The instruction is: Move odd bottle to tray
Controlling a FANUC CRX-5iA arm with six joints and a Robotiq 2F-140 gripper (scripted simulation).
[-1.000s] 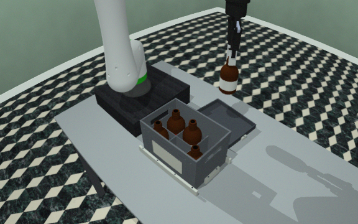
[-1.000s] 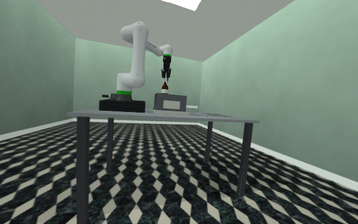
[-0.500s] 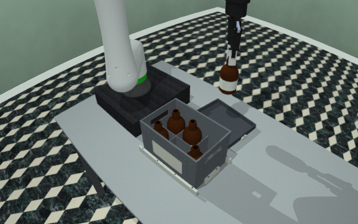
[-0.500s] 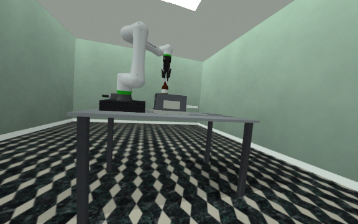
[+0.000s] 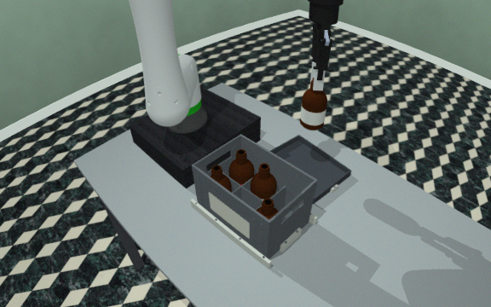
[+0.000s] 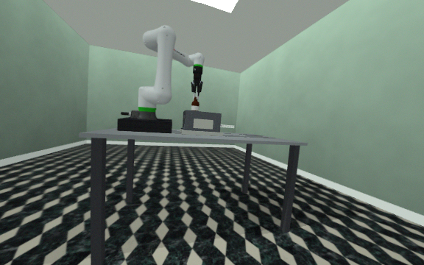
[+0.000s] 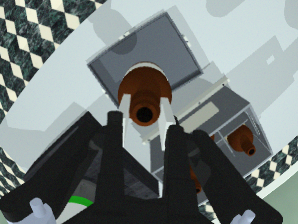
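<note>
The brown bottle is 90 mm below my hand. The rest, counted from my hand: glass bottle 260 mm below, 230 mm to the right, 40 mm behind; crate 270 mm below, 260 mm to the right, 60 mm ahead; dark grey tray 340 mm below.
</note>
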